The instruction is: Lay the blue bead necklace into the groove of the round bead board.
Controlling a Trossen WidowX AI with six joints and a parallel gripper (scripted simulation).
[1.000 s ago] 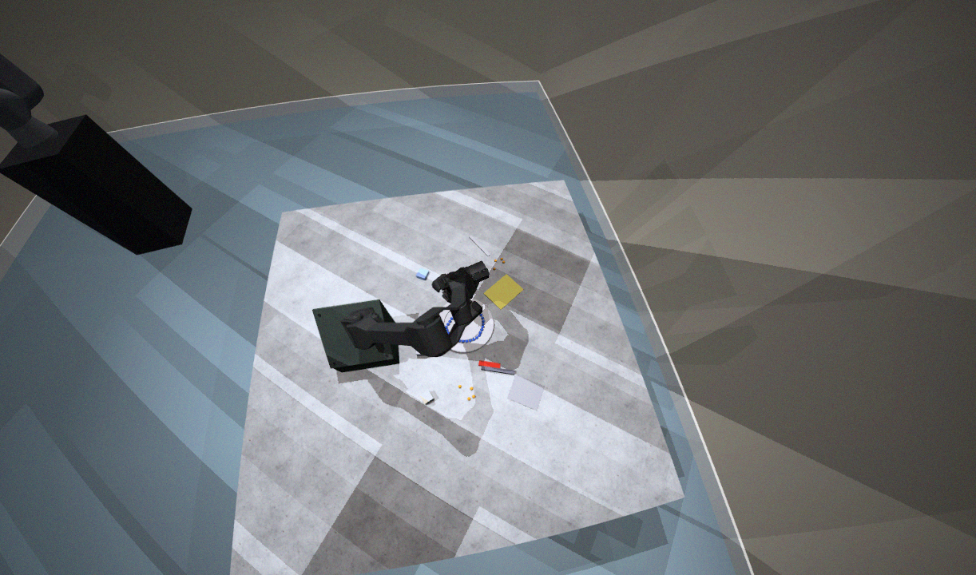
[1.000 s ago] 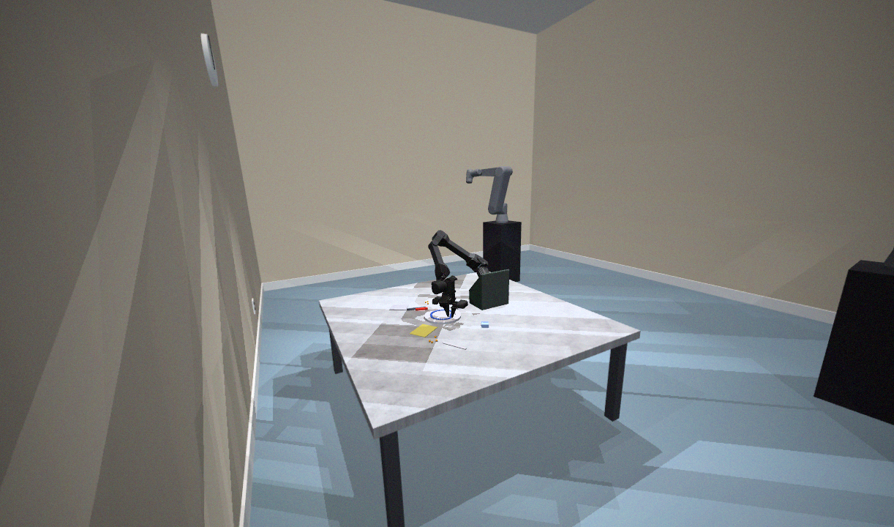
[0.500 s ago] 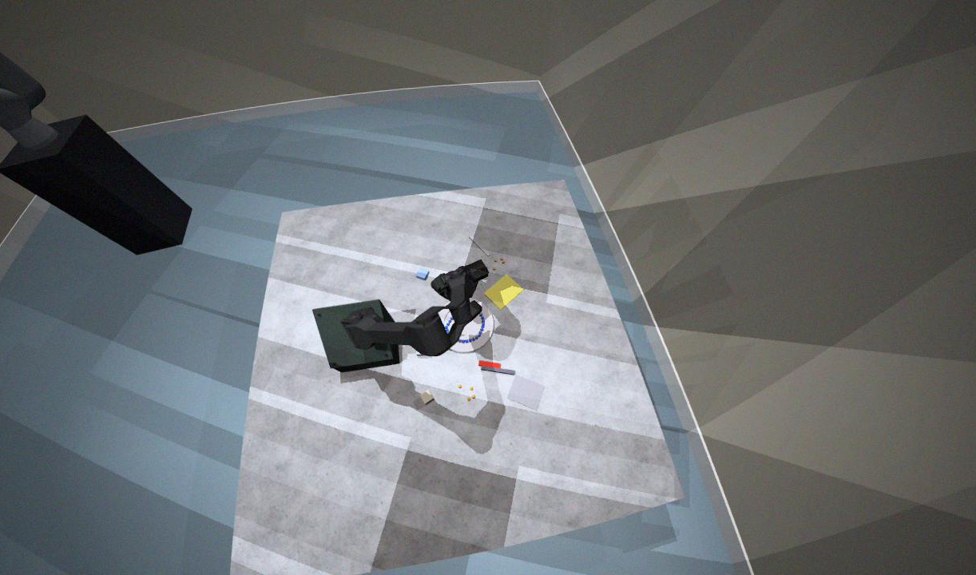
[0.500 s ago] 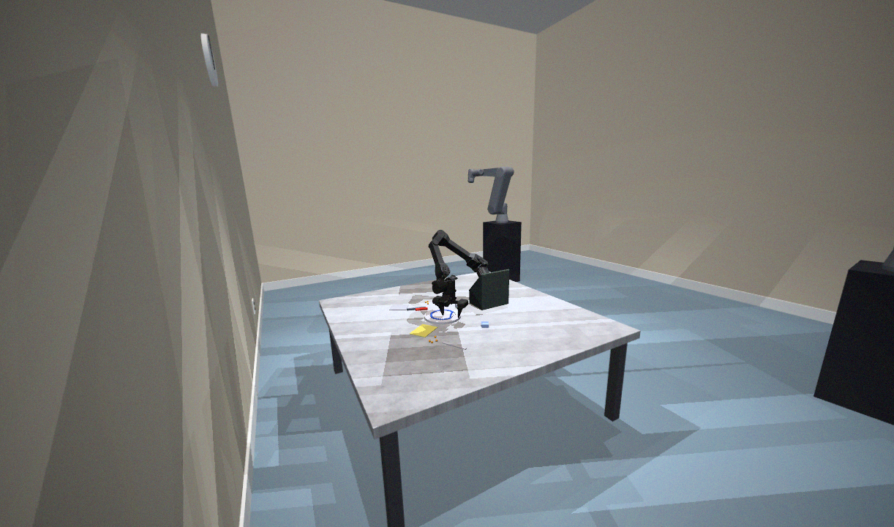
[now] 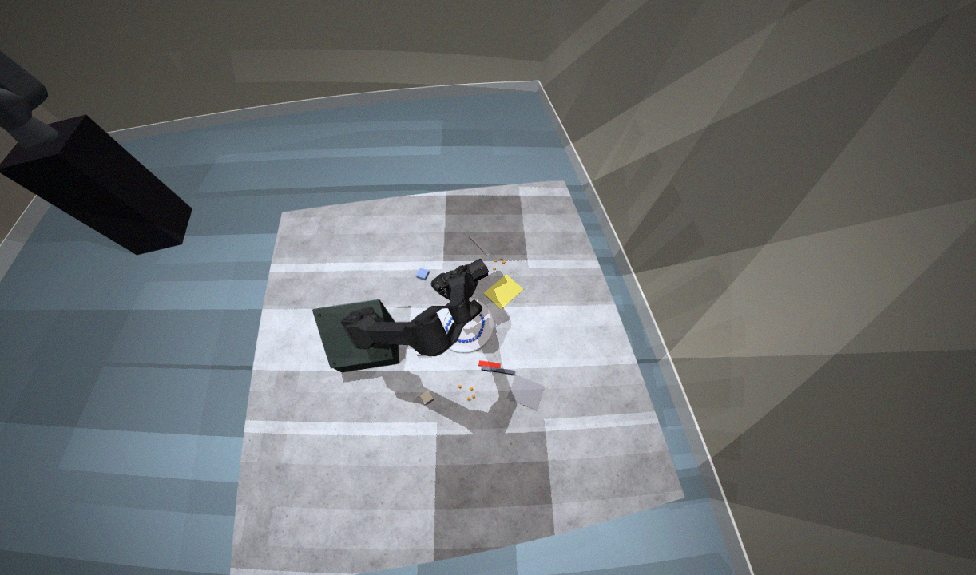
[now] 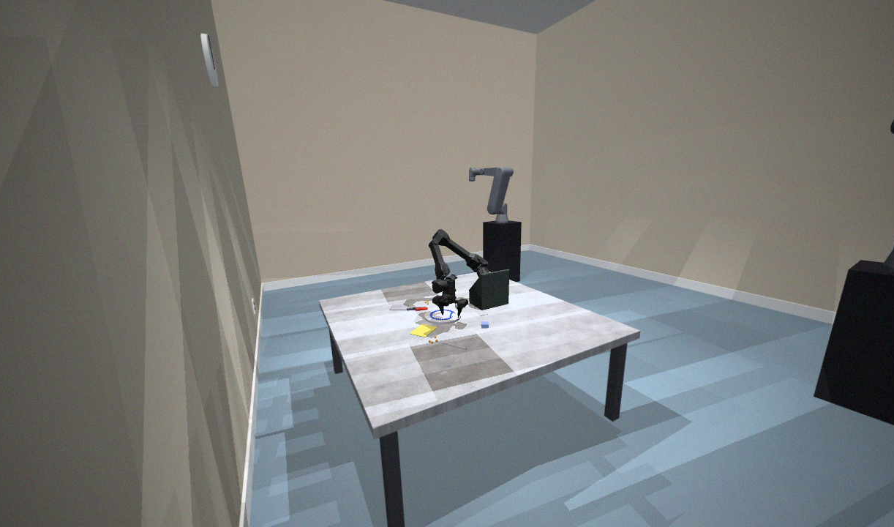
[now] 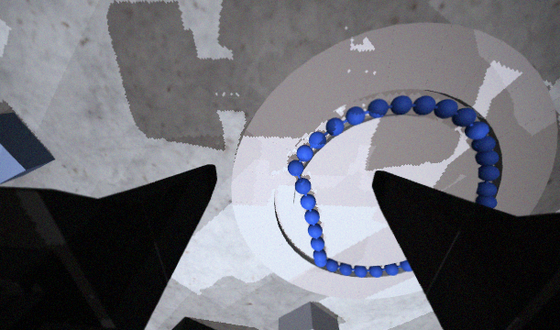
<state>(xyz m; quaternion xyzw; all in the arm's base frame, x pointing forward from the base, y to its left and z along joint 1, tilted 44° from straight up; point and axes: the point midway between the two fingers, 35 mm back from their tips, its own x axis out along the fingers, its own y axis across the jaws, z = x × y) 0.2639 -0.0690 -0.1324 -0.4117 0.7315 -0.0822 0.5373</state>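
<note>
My gripper tip is 1 cm short of the round white bead board, 6 cm to the left of it and 1 cm above it. Round my gripper tip: blue block: 10 cm behind, 17 cm to the left, 1 cm below; then yellow sheet: 18 cm ahead, 3 cm to the left, 2 cm below; then grey tool: 7 cm ahead, 23 cm to the right, 2 cm below.
</note>
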